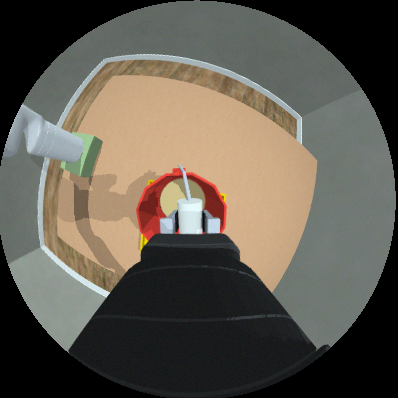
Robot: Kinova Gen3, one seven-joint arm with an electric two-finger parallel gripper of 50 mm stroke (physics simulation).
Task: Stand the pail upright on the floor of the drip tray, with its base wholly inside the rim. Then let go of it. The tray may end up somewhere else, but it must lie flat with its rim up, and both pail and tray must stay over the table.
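Frame: origin at the arm's base, x ahead, y left, z up, level; centimetres.
Where they show: gripper, fingertip midpoint: [189, 217]; arm's base at its link origin: [74, 149].
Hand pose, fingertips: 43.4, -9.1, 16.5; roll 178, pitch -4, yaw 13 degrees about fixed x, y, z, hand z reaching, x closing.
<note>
Things, the pixels of their top centre, and the offset from my fingertips, as dx, dy, dz. "*": a spot on its surface instead. Level surfaces: height alone.
- red pail at a spot on its surface: [217, 202] * +6.1, +2.6, -8.9
- yellow drip tray at a spot on its surface: [143, 243] * -10.5, -16.7, -21.6
- tan mat at its surface level: dz -22.7
The red pail [217, 202] hangs from its white handle grip [190, 214], and I look down through its open top onto a pale yellow round bottom. It looks about upright. My gripper [189, 217] is shut on the grip, with one finger on each side. The yellow drip tray [143, 243] is mostly hidden below the pail; small parts show at the pail's upper left, right and lower left. How high the pail's base is above the tray cannot be told.
A tan mat [265, 175] covers much of the wood-patterned table [150, 68], which has a pale edge. A green block [91, 156] is at the left, with the light grey arm base [55, 141] by it. The arm's shadow falls between block and pail.
</note>
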